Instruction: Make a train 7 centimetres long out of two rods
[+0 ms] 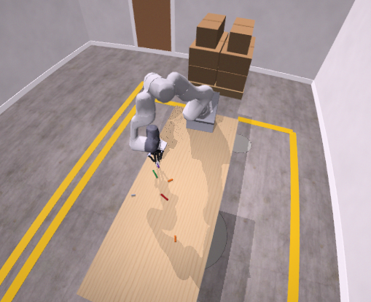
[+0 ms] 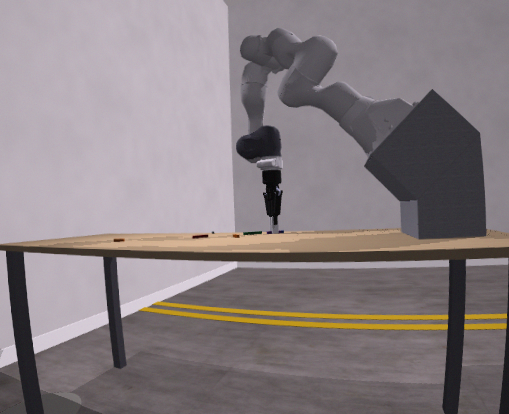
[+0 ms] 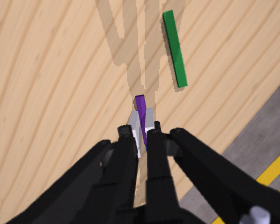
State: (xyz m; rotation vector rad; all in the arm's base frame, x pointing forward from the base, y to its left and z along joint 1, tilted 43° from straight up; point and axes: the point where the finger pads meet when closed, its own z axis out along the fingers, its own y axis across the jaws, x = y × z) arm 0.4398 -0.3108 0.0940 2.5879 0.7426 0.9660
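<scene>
My gripper is now 3 cm above the purple rod. Round my hand: small blue rod: 3 cm behind, 2 cm to the right, 3 cm below; red rod: 28 cm ahead, 9 cm to the left, 3 cm below; green rod: 9 cm ahead, 1 cm to the right, 3 cm below.
</scene>
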